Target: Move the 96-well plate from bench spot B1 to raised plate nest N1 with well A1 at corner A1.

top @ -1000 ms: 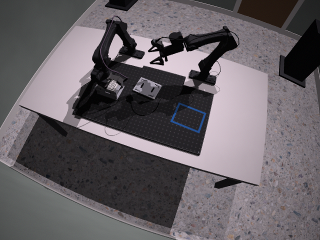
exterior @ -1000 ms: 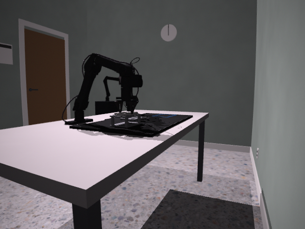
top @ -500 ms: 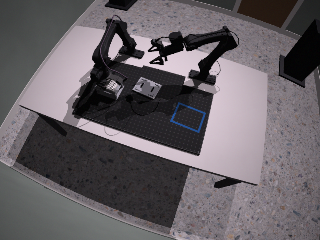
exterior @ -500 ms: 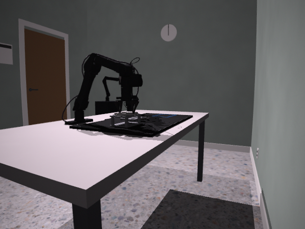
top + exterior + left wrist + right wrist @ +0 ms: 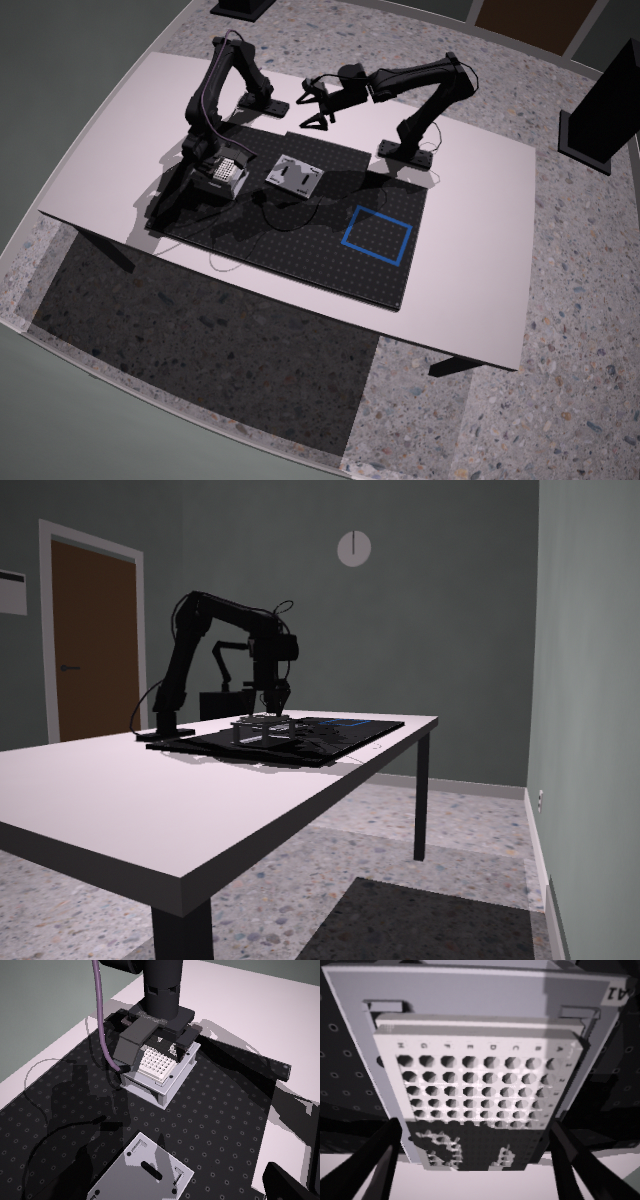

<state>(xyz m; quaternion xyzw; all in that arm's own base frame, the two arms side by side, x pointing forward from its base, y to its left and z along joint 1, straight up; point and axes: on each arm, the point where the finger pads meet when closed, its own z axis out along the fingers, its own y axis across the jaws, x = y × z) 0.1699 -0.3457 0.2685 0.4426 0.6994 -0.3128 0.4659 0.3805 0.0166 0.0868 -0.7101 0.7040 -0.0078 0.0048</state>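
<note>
Right now my right hand is 10 mm above the 96-well plate. The rest, counted from my right hand: grey plate nest 20 mm below.
</note>
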